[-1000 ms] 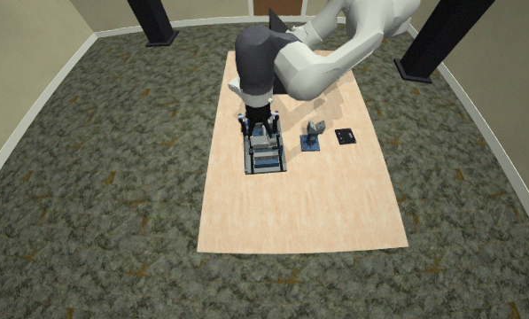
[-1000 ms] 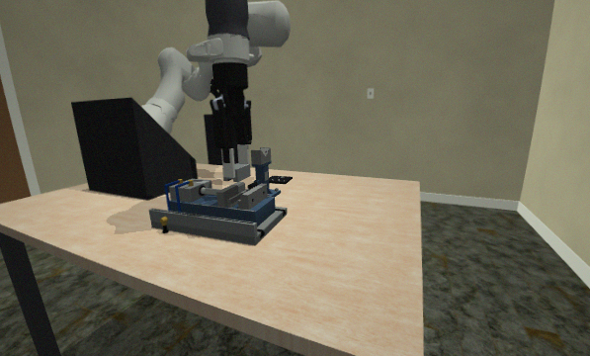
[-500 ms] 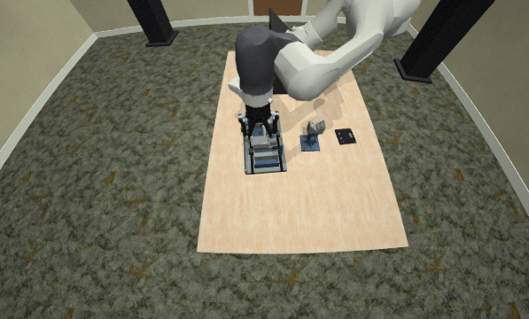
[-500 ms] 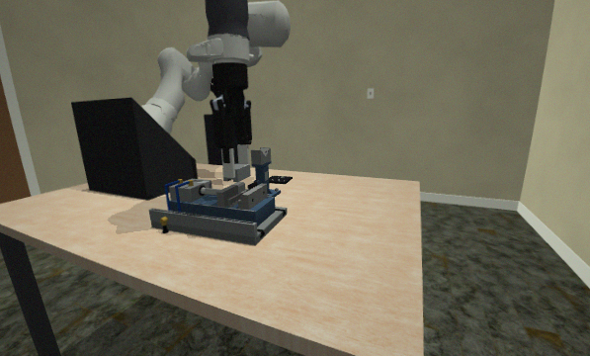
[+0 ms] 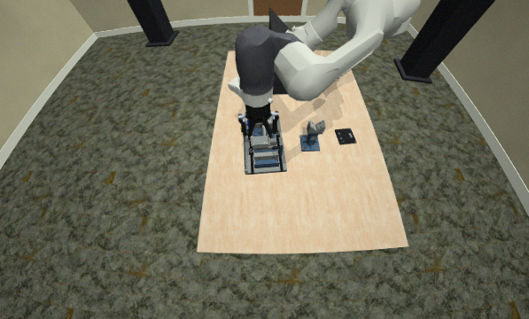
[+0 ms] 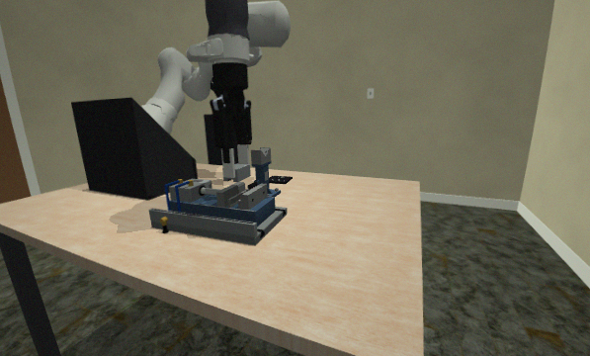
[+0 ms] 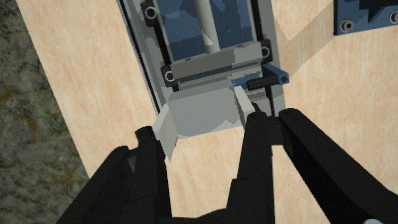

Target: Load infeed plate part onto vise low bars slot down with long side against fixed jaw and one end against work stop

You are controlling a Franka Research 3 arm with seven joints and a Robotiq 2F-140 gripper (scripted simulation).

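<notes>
The grey part is 30 mm below my hand. From my hand the other things lie so: work stop 80 mm below, 70 mm to the left, 10 mm behind; moving jaw 90 mm below, 40 mm behind, 10 mm to the left; fixed jaw 90 mm below, 30 mm to the left, 30 mm ahead.
</notes>
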